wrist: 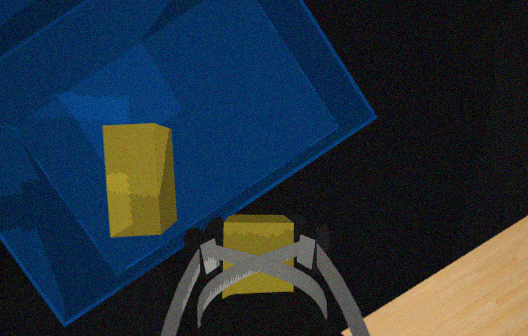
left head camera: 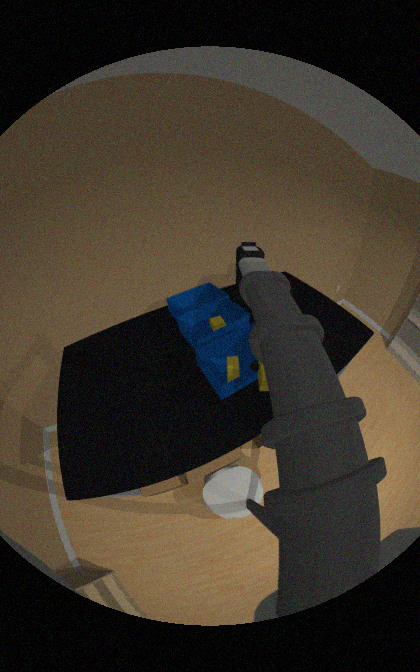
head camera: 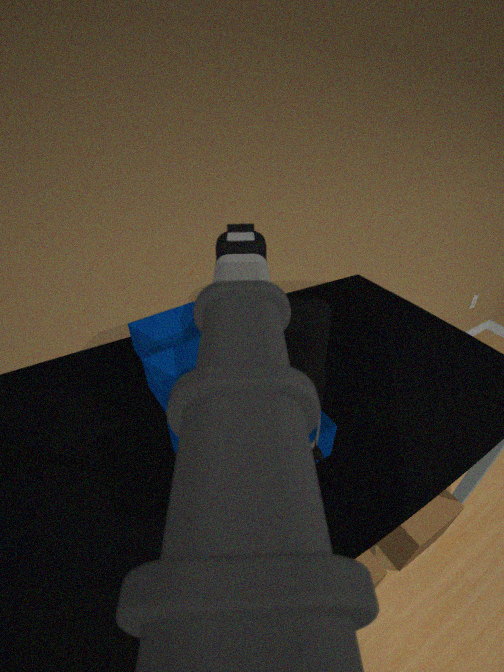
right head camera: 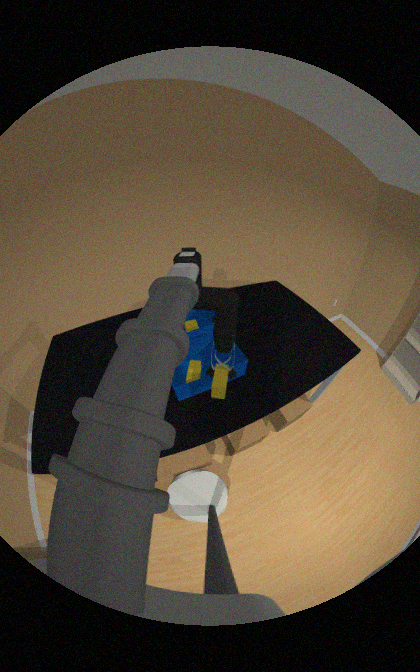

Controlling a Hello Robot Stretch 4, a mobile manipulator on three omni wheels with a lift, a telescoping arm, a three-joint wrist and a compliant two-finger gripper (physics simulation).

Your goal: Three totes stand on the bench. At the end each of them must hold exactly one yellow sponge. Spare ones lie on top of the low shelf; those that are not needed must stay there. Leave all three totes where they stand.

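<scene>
Three blue totes stand in a row on the black bench. The far tote shows no sponge in its visible part. The middle tote holds a yellow sponge. The near tote holds another yellow sponge. My gripper is shut on a third yellow sponge, beside the near tote's front rim in the wrist view. The arm hides parts of the totes in the head views.
Brown boxes show below the bench's front edge. A white round object is in front of them. Part of a shelf unit shows at lower left; another structure stands at right.
</scene>
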